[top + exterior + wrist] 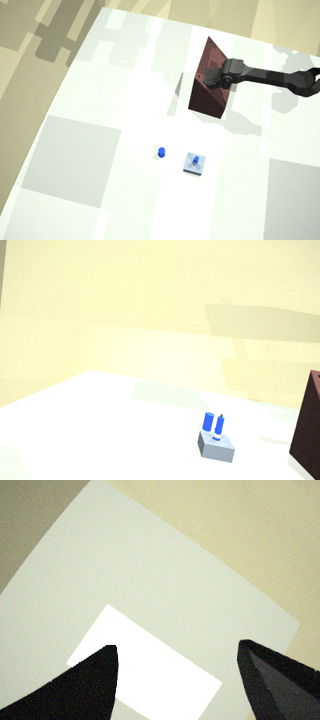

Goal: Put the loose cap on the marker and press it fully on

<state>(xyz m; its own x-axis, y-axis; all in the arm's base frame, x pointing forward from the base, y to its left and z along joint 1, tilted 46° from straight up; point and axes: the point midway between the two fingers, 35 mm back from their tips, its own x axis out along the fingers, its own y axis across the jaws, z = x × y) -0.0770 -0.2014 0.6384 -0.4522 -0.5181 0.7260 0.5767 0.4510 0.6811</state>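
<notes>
The blue cap lies 33 cm ahead of my gripper tip, 43 cm to the right of it and 79 cm below it. From my gripper tip the other things lie so: grey holder block 34 cm ahead, 29 cm to the right, 80 cm below.
</notes>
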